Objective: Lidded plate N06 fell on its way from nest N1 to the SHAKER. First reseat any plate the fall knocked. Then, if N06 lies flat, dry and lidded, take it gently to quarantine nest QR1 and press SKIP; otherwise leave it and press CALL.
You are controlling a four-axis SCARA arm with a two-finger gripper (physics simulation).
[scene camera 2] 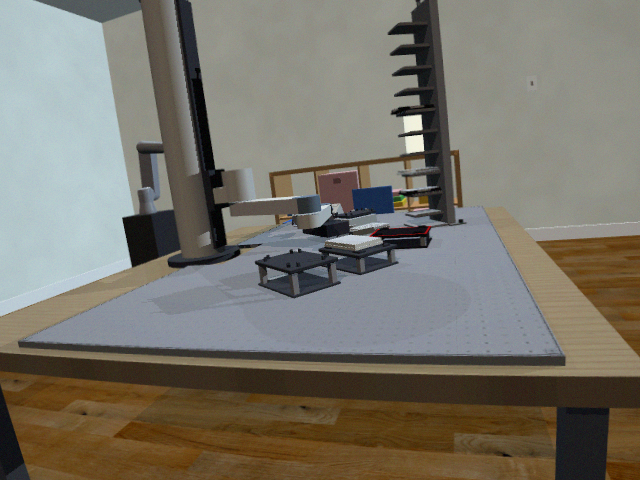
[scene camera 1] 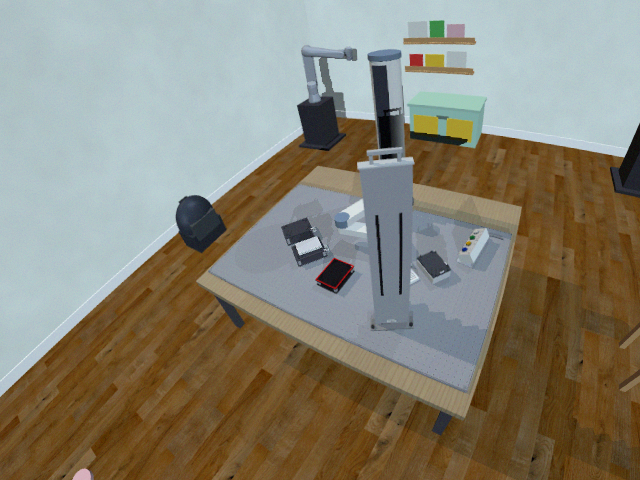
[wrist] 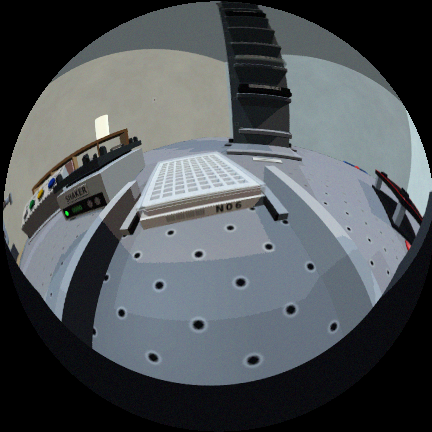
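Pixels of known places: gripper, between the fingertips: (scene camera 2: 363,228) (wrist: 198,180); arm's base, origin of its link: (scene camera 2: 204,258).
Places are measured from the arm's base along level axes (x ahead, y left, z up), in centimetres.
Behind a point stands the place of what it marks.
Observation:
Plate N06 (wrist: 200,182) {x 50.9, y 24.5, z 2.9 cm} (scene camera 1: 413,277) {x 54.3, y 33.6, z 3.0 cm} (scene camera 2: 369,226) {x 53.7, y 26.8, z 2.9 cm} is white, lies flat on the perforated board and has a clear lid seated on it; no liquid shows around it in the wrist view. My gripper (wrist: 198,180) {x 51.8, y 25.7, z 2.5 cm} is shut on it, one pad against each long side; its fingers are hidden in both scene views. The red-rimmed black nest (scene camera 1: 334,273) {x 69.0, y -1.4, z 5.3 cm} (scene camera 2: 402,231) {x 69.2, y -2.0, z 5.3 cm} (wrist: 398,192) {x 62.4, y 4.9, z 5.3 cm} holds no visible plate. The SHAKER (wrist: 97,185) {x 44.4, y 32.2, z 4.1 cm} (scene camera 1: 433,267) {x 48.0, y 41.0, z 6.8 cm} stands left of the plate in the wrist view. The button box (scene camera 1: 473,246) {x 29.7, y 55.4, z 9.2 cm} (wrist: 40,200) {x 26.1, y 52.0, z 7.1 cm} has several coloured buttons.
A tall shelf tower (scene camera 1: 390,191) {x 80.3, y 35.0, z 69.1 cm} (scene camera 2: 439,129) {x 81.1, y 27.4, z 34.3 cm} (wrist: 239,117) {x 75.6, y 37.3, z 8.9 cm} stands beyond the plate, with a dark plate (scene camera 2: 412,110) (wrist: 264,90) on one shelf. A white plate (scene camera 1: 308,245) {x 59.8, y -22.9, z 7.9 cm} (scene camera 2: 353,241) {x 60.3, y -26.4, z 7.9 cm} sits on one dark nest, next to another dark nest (scene camera 1: 298,230) {x 51.2, y -36.2, z 7.1 cm} (scene camera 2: 295,261) {x 50.6, y -40.9, z 7.1 cm}.

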